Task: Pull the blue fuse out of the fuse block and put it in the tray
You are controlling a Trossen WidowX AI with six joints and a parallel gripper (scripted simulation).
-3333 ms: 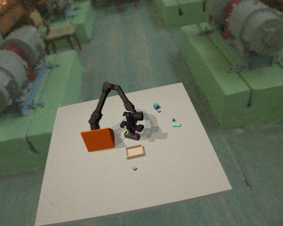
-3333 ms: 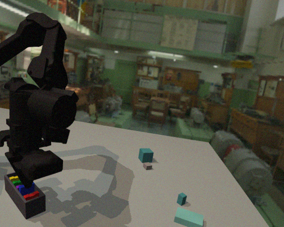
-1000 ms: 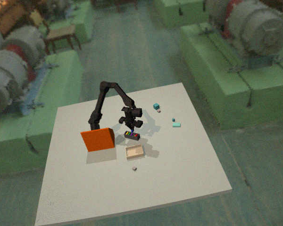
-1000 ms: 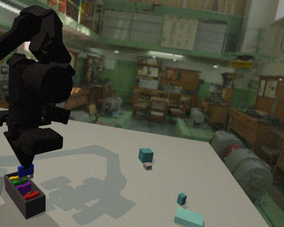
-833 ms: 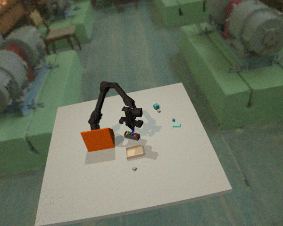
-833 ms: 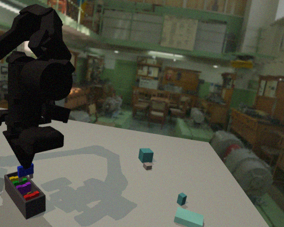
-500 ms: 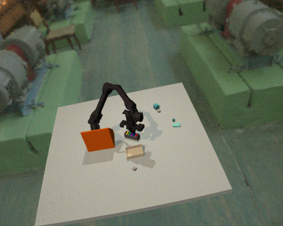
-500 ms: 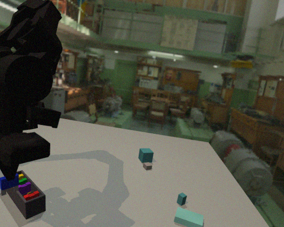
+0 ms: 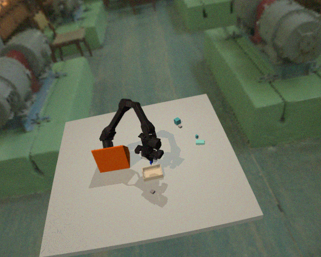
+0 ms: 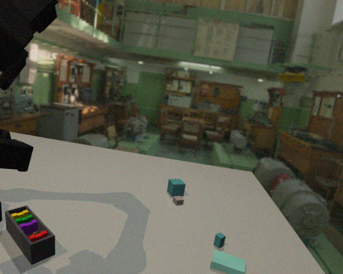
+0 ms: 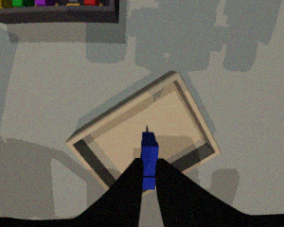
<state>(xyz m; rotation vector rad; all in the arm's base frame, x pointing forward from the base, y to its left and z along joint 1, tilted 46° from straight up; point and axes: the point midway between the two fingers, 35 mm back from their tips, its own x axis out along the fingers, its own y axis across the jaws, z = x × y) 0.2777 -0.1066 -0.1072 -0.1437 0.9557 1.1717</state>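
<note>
Right now the tan tray is 10 cm below my gripper tip, 2 cm to the right of it and 1 cm behind it. The rest, counted from my gripper tip: blue fuse (1 cm below); then teal cube (46 cm to the left, 25 cm ahead, 8 cm below); then light teal slab (37 cm ahead, 18 cm to the left, 9 cm below).
</note>
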